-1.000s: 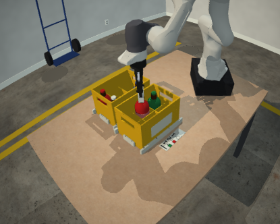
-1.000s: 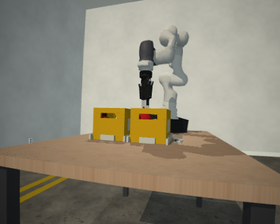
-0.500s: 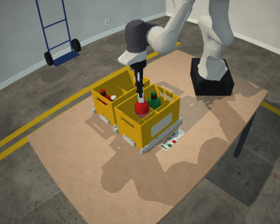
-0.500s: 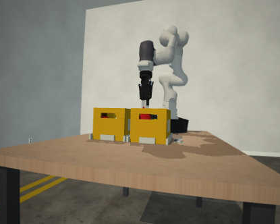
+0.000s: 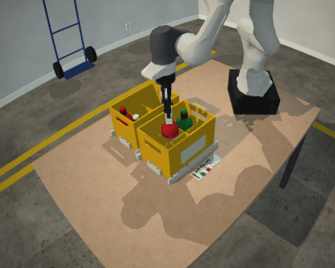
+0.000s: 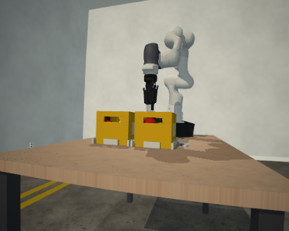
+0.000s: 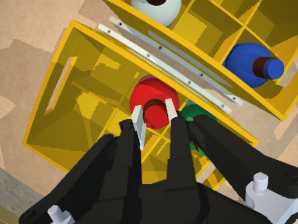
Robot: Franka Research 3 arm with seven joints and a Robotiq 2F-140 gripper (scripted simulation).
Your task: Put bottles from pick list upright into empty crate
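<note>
Now: hand 80 mm above the red-label bottle. From my hand the other things lie so: white-capped bottle (90 mm ahead, 120 mm to the right, 100 mm below); then blue-label bottle (80 mm behind, 140 mm to the right, 100 mm below); then green bottle (90 mm behind, 10 mm to the right, 100 mm below).
</note>
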